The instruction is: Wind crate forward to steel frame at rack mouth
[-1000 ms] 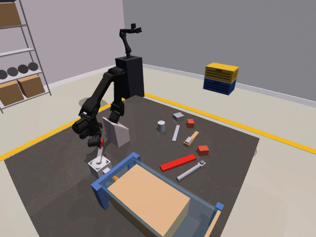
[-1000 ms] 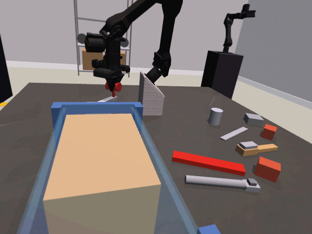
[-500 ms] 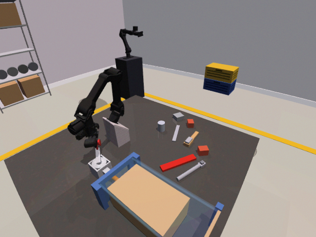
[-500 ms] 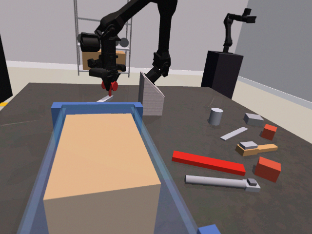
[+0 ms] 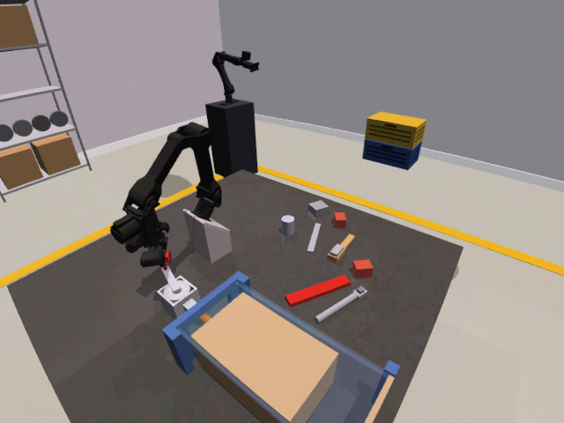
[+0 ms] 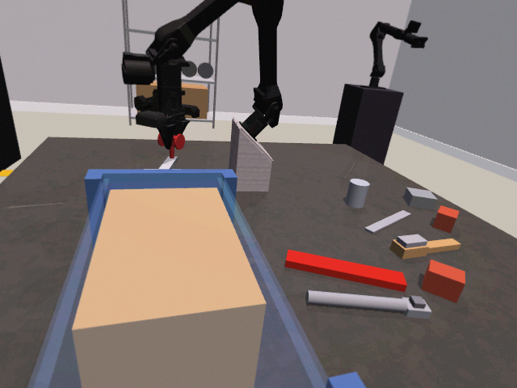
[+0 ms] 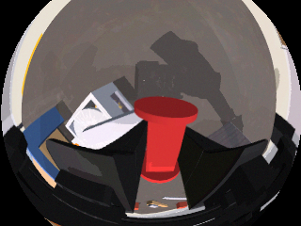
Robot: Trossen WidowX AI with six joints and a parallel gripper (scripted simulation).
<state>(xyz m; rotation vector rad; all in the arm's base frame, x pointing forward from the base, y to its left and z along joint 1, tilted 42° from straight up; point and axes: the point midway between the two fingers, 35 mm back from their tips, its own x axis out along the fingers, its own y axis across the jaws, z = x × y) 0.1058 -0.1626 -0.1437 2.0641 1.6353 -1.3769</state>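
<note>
Now: gripper tip 4 cm short of the winch handle and 2 cm above it. From my gripper tip the other things lie so: white winch 9 cm ahead, 2 cm to the right, 10 cm below; then clear-panelled cubby 50 cm ahead, 3 cm to the left, 1 cm below; then red knob 1 cm above.
</note>
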